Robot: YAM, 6 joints.
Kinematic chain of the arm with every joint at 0, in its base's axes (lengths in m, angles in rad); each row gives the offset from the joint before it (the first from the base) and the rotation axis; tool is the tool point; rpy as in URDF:
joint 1: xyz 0 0 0.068 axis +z
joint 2: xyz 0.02 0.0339 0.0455 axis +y
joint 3: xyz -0.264 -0.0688 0 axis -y
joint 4: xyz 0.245 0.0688 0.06 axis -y
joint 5: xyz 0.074 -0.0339 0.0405 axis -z
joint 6: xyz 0.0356 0 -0.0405 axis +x
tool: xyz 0 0 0 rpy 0 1.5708 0
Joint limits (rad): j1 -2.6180..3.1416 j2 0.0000..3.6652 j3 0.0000..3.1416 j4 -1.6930..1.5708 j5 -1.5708..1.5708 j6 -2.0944..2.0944
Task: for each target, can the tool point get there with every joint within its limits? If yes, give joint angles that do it. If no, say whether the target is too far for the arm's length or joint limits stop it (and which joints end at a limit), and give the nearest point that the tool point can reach.
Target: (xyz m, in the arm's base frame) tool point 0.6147 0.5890 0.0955
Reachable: no: too far | nearest point 0.4662 0.4467 0.1000 | short by 0.206 m
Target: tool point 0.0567 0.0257 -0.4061
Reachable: no: joint limits stop it (at a limit: joint 2) | nearest point 0.0836 0.0379 -0.3446 | short by 0.068 m
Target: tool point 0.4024 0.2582 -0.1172
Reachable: yes | joints 0.5464 2.8930 1.7476 0.0193 -0.3291 -0.8713
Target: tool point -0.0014 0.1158 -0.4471
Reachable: no: joint limits stop it (at a limit: joint 2) | nearest point -0.0017 0.1415 -0.3641 | short by 0.087 m
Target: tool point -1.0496 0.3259 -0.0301
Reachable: no: too far | nearest point -0.6116 0.1899 0.0309 | short by 0.463 m
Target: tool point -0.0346 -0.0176 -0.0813
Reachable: yes | joints 0.0237 3.2947 0.4855 -0.1624 0.4891 0.7849
